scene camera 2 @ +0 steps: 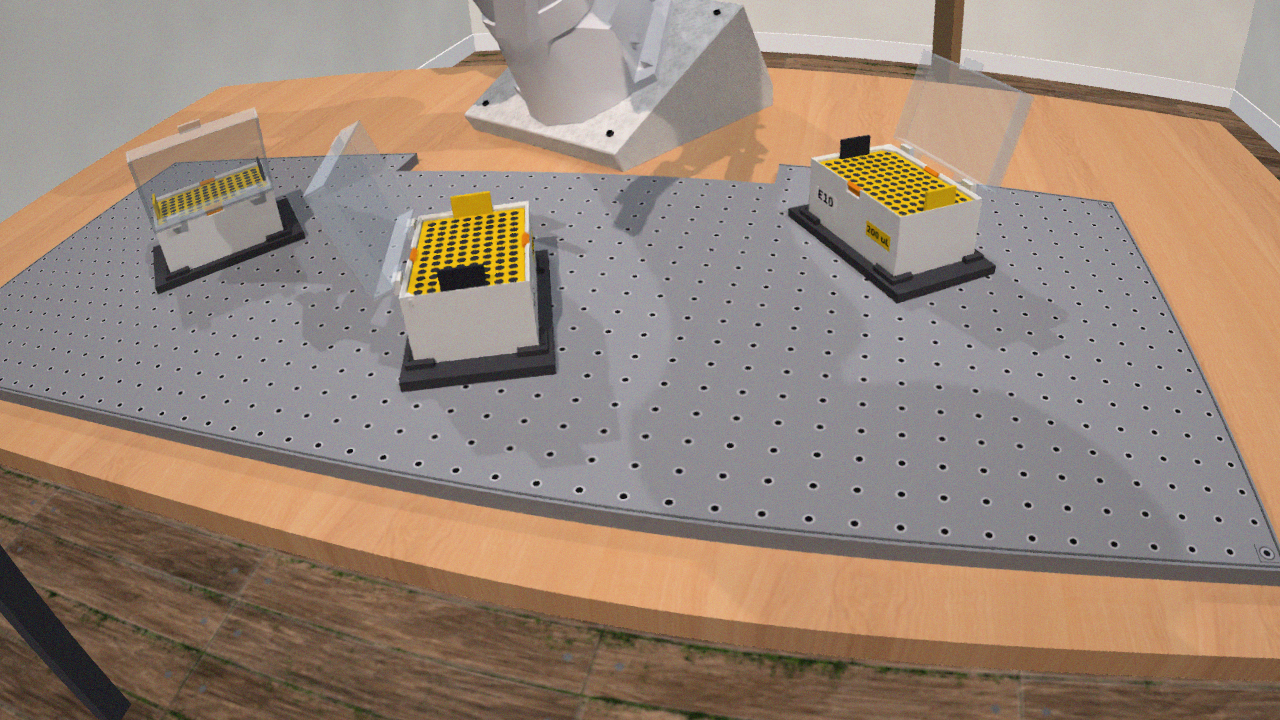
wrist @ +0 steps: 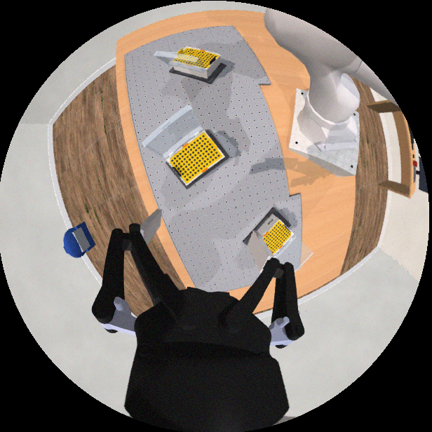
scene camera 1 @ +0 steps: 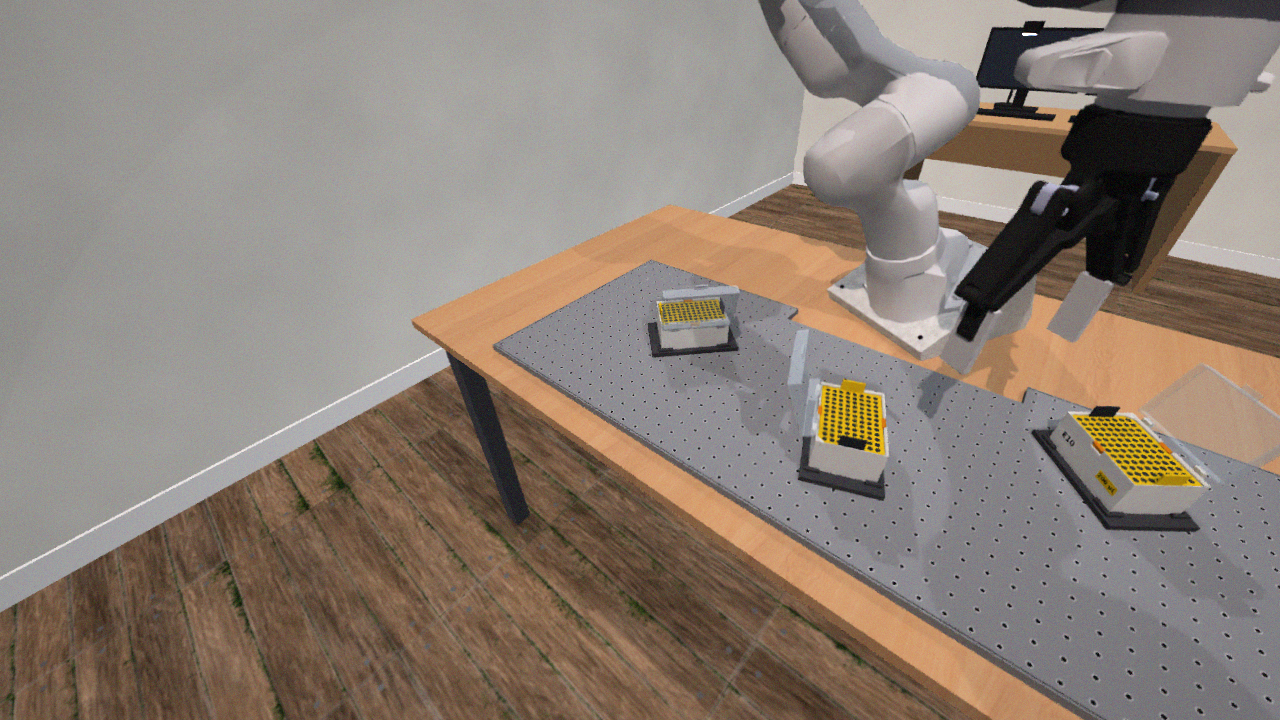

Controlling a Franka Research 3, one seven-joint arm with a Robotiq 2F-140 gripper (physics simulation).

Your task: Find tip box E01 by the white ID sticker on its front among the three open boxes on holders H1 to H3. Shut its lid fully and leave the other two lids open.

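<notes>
My gripper is open and empty, high above the board. A white tip box with "E10" on its side stands on the right-hand holder in the scene views; its clear lid is open. The middle tip box has its clear lid open. The left tip box also has its lid open. No E01 sticker is readable; holder numbers do not show.
The boxes stand on black holders on a grey perforated board, on a wooden table. The arm's base stands behind the board. A desk with a monitor is farther back.
</notes>
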